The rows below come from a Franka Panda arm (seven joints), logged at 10 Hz.
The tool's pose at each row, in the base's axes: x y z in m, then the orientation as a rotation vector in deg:
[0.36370, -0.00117, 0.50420, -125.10, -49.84, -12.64]
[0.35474, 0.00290, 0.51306, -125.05, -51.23, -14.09]
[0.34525, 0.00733, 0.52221, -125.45, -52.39, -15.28]
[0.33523, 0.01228, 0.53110, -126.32, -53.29, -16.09]
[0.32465, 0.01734, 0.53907, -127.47, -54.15, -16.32]
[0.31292, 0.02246, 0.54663, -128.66, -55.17, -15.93]
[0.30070, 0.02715, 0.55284, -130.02, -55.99, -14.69]
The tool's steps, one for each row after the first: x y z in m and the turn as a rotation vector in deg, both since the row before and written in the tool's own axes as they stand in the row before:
[-0.00103, -0.01300, -0.00227, -0.68, 0.40, -1.41]
[-0.00077, -0.01369, -0.00233, -0.96, 0.17, -1.08]
[-0.00073, -0.01413, -0.00196, -1.21, -0.13, -0.68]
[-0.00132, -0.01404, -0.00148, -1.24, -0.58, -0.43]
[-0.00219, -0.01464, -0.00136, -1.09, -1.04, -0.36]
[-0.00330, -0.01408, -0.00083, -0.90, -1.55, 0.04]

